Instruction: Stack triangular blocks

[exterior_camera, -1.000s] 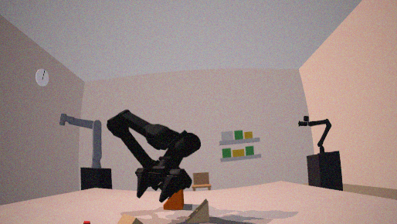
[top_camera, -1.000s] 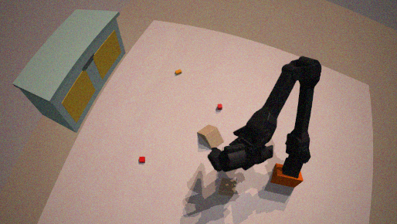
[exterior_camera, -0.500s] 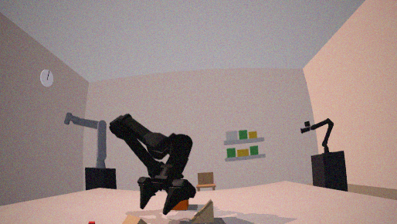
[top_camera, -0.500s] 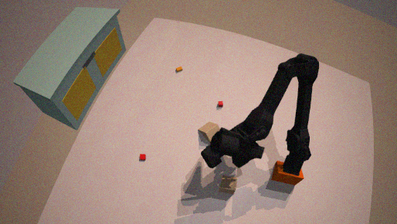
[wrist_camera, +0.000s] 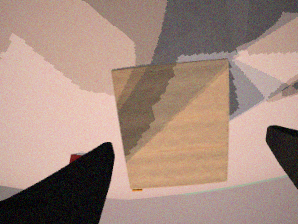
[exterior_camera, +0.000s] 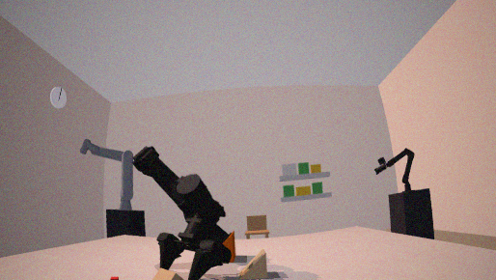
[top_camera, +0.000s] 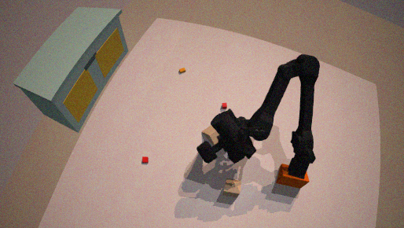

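Right now my gripper tip is 20 mm short of the red cube, 140 mm to the left of it and 20 mm above it. Round my gripper tip: small orange piece 250 mm ahead, 230 mm to the right, 20 mm below.
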